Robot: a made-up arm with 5 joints.
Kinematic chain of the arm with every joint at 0, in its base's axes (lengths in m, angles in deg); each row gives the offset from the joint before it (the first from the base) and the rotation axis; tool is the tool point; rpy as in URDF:
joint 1: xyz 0.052 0 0.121 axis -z
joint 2: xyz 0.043 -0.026 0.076 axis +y
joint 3: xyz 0.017 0 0.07 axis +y
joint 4: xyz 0.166 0 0.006 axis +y
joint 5: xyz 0.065 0.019 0 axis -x
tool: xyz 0 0 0 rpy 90 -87.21 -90
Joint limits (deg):
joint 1: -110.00..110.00
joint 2: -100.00..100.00
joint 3: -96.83..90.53
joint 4: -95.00..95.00
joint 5: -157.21..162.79
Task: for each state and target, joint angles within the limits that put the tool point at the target. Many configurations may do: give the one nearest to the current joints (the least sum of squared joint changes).
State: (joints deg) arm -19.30 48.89 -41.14 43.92 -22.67
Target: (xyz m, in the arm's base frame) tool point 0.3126 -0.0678 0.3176
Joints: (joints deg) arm 13.09 15.94 -48.47 66.54 -22.67
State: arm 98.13 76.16 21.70 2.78 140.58
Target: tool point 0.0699 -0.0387 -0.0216
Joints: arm 55.73 76.25 31.85 6.56 140.58
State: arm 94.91 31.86 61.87 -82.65 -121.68
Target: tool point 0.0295 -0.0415 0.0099
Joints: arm 109.94 67.23 58.46 -57.87 -121.68
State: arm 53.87 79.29 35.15 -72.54 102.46
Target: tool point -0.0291 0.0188 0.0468
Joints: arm 17.87 100.00 56.44 -26.00 102.46
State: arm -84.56 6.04 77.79 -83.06 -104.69
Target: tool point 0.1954 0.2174 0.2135
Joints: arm -58.13 2.52 30.95 -64.84 -104.69
